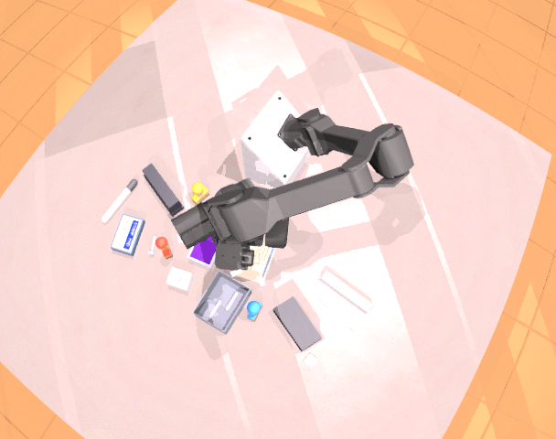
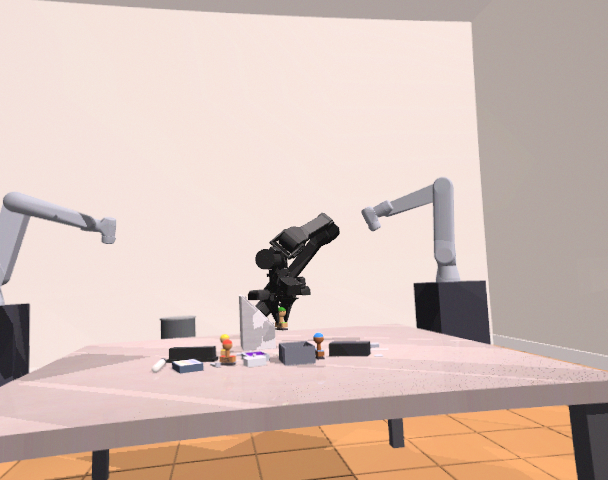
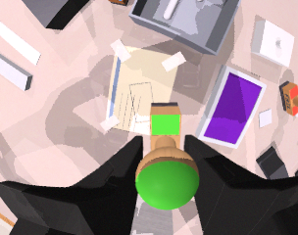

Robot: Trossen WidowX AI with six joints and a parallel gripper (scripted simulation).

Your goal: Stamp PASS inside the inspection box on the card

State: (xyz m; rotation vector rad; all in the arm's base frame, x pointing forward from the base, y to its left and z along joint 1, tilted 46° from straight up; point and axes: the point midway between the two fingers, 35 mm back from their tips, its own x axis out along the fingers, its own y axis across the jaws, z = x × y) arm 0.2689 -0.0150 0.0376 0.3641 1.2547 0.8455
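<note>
Now: gripper tip 100 mm above the taped card and 20 mm to the right of it. Round my gripper tip: green-knobbed stamp: right at my gripper tip; grey tray: 120 mm ahead, 80 mm below, 10 mm to the left; purple ink pad: 90 mm below, 80 mm to the right, 20 mm ahead.
</note>
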